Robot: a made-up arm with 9 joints.
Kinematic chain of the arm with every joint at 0, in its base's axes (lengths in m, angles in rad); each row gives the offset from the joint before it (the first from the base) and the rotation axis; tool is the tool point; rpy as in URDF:
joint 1: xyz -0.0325 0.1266 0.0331 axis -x
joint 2: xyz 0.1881 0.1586 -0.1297 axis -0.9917 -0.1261 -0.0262
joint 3: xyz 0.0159 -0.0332 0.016 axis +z
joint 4: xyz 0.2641 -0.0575 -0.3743 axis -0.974 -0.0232 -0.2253
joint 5: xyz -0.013 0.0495 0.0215 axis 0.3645 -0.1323 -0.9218
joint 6: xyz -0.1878 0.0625 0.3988 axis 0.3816 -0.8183 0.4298
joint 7: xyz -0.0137 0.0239 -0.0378 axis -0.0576 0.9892 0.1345
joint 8: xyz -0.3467 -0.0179 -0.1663 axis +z
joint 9: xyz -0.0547 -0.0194 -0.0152 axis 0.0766 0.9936 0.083
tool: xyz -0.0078 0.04 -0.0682 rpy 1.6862 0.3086 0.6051
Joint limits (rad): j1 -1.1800..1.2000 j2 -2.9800..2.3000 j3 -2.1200..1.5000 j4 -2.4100..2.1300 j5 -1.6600..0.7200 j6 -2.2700..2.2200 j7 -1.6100..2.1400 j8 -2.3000..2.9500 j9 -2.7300..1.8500
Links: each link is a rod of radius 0.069 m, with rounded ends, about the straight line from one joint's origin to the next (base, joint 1, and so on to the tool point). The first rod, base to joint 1, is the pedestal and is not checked.
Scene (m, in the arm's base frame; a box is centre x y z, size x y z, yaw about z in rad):
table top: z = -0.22
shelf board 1: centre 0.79 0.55 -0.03 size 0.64 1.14 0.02 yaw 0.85
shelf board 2: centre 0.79 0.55 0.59 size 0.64 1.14 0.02 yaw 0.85
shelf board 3: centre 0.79 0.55 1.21 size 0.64 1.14 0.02 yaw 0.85
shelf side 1: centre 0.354 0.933 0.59 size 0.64 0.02 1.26 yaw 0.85
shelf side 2: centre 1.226 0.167 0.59 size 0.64 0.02 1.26 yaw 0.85
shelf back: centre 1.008 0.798 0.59 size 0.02 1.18 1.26 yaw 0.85
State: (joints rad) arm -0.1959 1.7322 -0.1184 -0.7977 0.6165 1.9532 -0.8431 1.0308 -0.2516
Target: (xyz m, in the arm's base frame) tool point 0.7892 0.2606 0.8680
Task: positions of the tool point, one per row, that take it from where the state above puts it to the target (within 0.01 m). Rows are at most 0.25 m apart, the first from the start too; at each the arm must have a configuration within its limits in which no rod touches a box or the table.
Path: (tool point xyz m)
1: 0.4778 0.4345 0.2891
2: 0.3272 0.2905 0.2389
3: 0.3451 0.3148 0.4381
4: 0.3914 0.2706 0.6279
5: 0.4743 0.1668 0.7787
6: 0.5809 0.0235 0.8680
7: 0.6869 0.1470 0.8833
8: 0.7892 0.2607 0.8680

